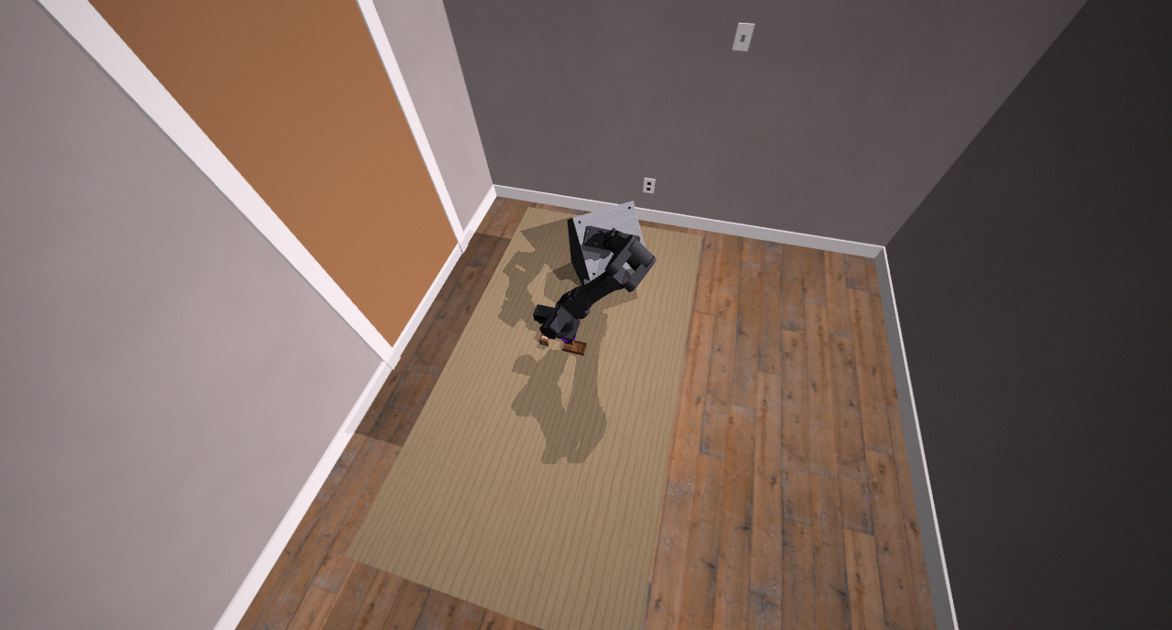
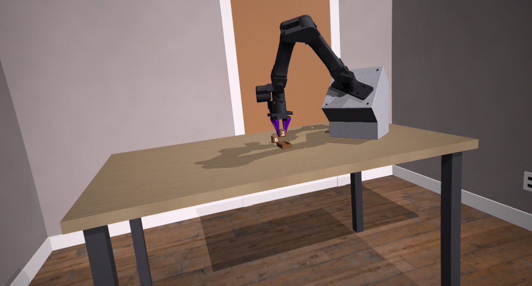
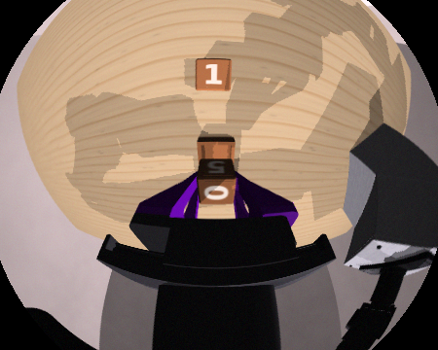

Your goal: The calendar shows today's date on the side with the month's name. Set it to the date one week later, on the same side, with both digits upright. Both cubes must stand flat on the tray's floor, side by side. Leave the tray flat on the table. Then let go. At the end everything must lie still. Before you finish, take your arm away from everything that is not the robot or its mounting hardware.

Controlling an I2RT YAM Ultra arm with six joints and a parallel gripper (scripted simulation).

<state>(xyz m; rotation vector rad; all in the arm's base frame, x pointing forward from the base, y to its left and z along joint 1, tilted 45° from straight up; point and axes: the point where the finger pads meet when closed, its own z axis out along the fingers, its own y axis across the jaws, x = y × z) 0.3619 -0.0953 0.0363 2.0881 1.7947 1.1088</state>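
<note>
The brown tray is 50 mm below my hand and 20 mm to the left of it.
</note>
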